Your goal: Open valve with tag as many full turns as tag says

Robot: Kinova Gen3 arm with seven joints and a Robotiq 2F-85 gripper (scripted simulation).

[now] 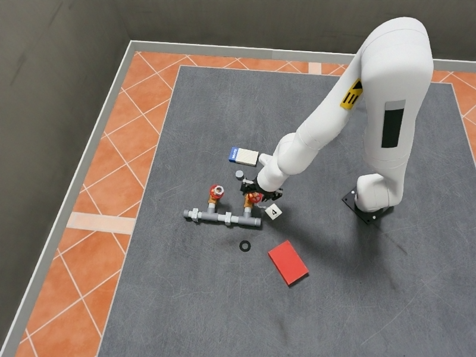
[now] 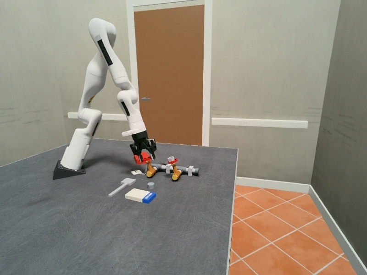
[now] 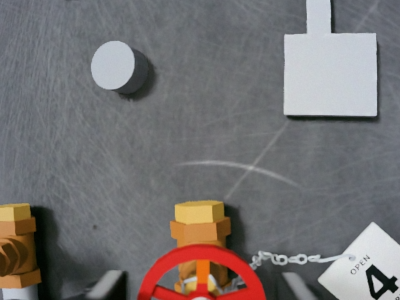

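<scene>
My hand is 90 mm above the white tag, 70 mm past it and 20 mm to the right of it. Round my hand: grey paddle 130 mm to the right, 90 mm below, 60 mm behind; then blue box 210 mm to the right, 80 mm below, 50 mm ahead; then red block 200 mm to the left, 120 mm behind, 80 mm below.
</scene>
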